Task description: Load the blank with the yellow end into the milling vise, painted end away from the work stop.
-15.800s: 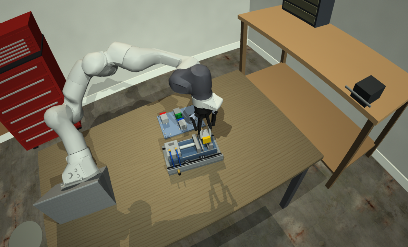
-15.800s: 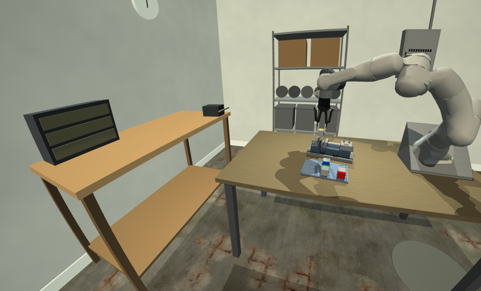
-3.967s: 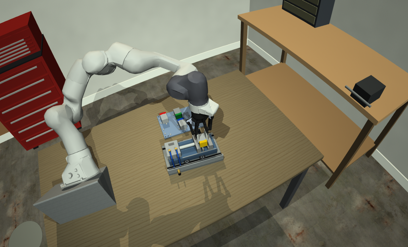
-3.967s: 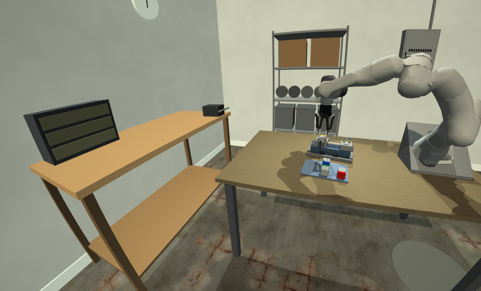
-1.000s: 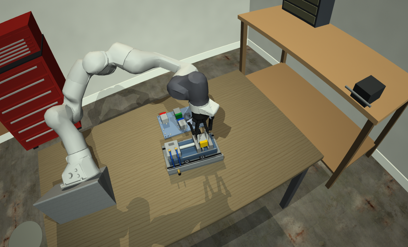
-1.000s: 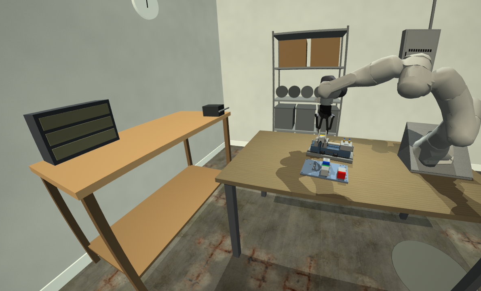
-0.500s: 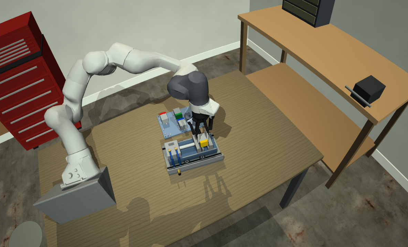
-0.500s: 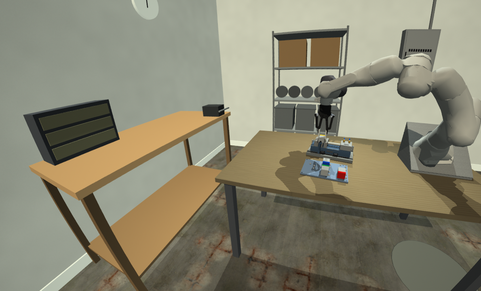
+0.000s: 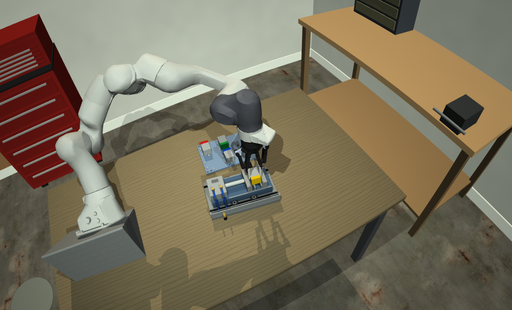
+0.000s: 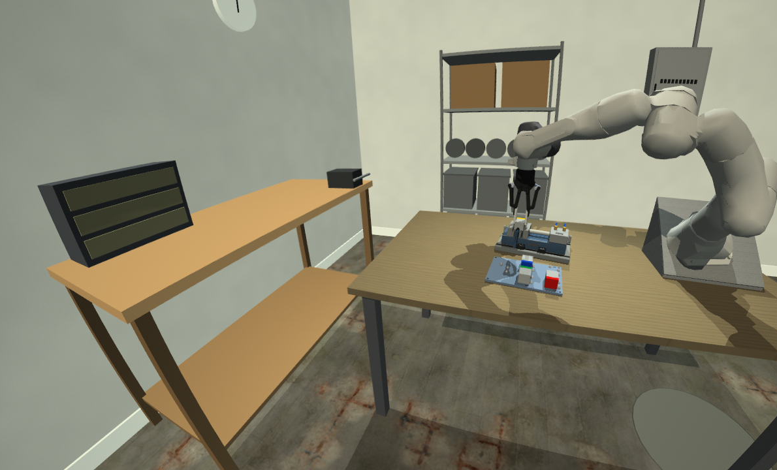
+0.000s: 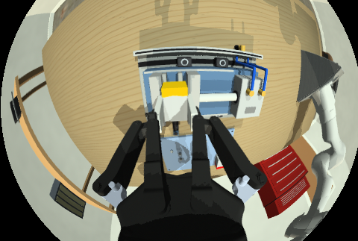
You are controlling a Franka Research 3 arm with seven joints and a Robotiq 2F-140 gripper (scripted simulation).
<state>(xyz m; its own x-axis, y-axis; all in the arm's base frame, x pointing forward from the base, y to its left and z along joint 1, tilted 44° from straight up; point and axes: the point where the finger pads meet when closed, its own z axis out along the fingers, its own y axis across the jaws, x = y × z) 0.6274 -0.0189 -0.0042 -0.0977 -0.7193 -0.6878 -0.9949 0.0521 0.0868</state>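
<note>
My gripper is now 3 cm short of the fixed jaw and 6 cm above it. Round my hand: vise: 7 cm behind, 1 cm to the left, 10 cm below; then hosed end block: 16 cm behind, 2 cm to the left, 6 cm below; then work stop: 1 cm ahead, 5 cm to the left, 5 cm below.
</note>
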